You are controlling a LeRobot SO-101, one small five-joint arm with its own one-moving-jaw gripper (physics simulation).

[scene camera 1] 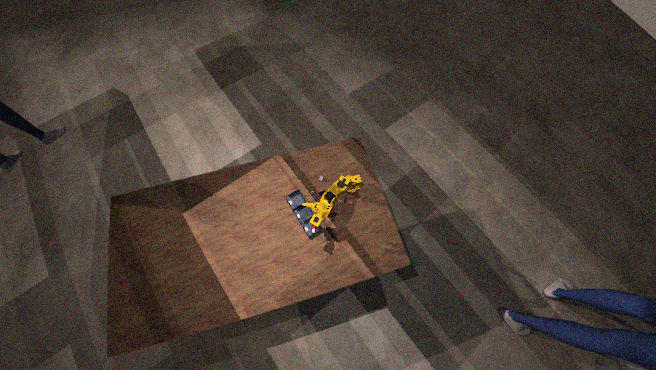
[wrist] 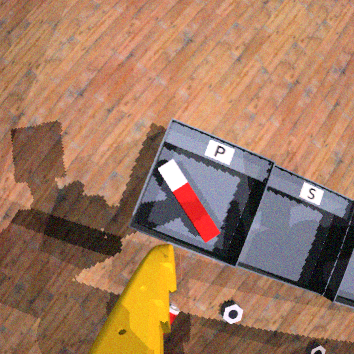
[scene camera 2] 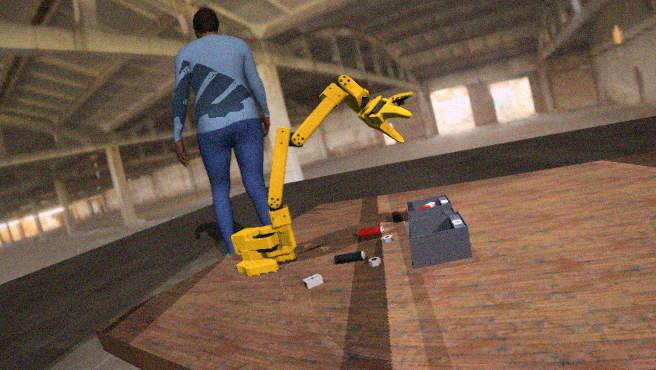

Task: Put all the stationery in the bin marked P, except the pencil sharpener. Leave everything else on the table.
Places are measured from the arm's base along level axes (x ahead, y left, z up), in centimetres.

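Pixels of known places: hand, its tool point: (wrist: 173,261) (scene camera 2: 402,140); arm's base, origin of its link: (scene camera 1: 347,185) (scene camera 2: 275,264).
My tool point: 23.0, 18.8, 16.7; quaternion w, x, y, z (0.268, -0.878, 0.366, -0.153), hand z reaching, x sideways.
Ahead of a thing's pixels: the offset from my tool point to its top centre, as dx, dy, dz. "pt": to the spot under its first point. Level surfaces: height alone.
A red bar with a white end @[+1.9, -0.8, -13.7] (wrist: 198,210) (scene camera 2: 426,206) lies flat and slanted in the bin marked P @[pt +5.8, +2.1, -13.2] (wrist: 189,133), at one end of the dark tray. A red cylinder with a pale end @[-8.3, -5.6, -15.3] (scene camera 2: 370,231) (wrist: 173,316) and a black cylinder with a pale end @[-7.3, -18.3, -15.3] (scene camera 2: 347,258) lie on the table between arm and tray. A white block, apparently the pencil sharpener @[-9.6, -26.8, -15.6] (scene camera 2: 313,281) (scene camera 1: 321,178), lies nearer the arm base. My gripper (scene camera 2: 407,128) is open and empty, high above the table. In the wrist view, one notched jaw (wrist: 142,312) shows, its tip below the P bin.
The bin marked S @[+5.2, -9.4, -12.1] (wrist: 283,240) adjoins the P bin; another compartment is cut off at the wrist view's right edge. Two white nuts @[-3.5, -10.0, -15.9] (wrist: 225,315) @[-2.3, -20.1, -15.9] (scene camera 2: 376,264) lie before the tray. The yellow arm base (scene camera 2: 257,267) stands on the wooden table @[dz -16.7] (scene camera 2: 240,320). A person (scene camera 2: 215,85) stands behind.
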